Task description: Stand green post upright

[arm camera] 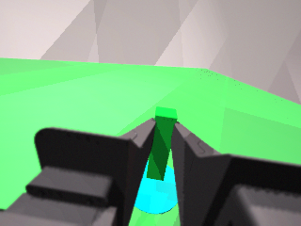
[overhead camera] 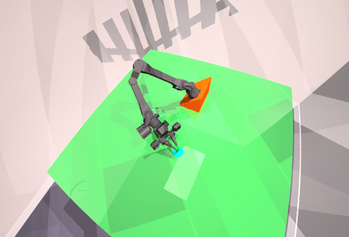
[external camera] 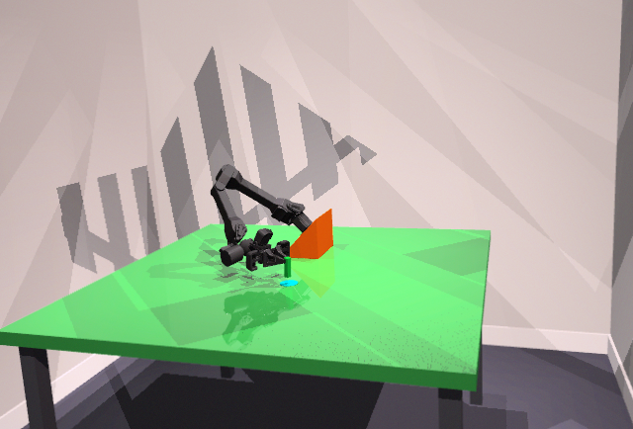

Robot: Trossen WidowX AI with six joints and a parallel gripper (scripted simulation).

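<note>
My gripper tip is now 80 mm above the cyan circle. From my gripper tip the other things lie so: green post 20 mm below.
</note>
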